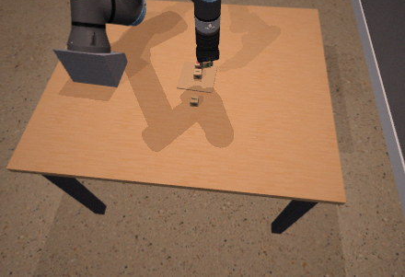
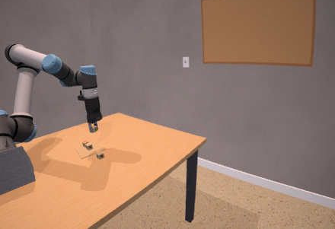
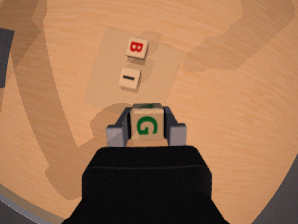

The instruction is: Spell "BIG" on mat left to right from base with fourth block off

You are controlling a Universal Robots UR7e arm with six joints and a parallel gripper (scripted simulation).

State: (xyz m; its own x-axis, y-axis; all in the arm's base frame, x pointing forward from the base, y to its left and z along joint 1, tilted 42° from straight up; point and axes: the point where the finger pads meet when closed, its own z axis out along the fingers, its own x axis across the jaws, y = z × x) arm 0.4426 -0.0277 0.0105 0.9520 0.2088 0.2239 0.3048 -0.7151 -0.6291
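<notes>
The tan mat is 12 cm below my hand, 4 cm behind it and 3 cm to the left of it. From my hand the other things lie so: B block (11 cm below, 8 cm to the left, 4 cm behind).
</notes>
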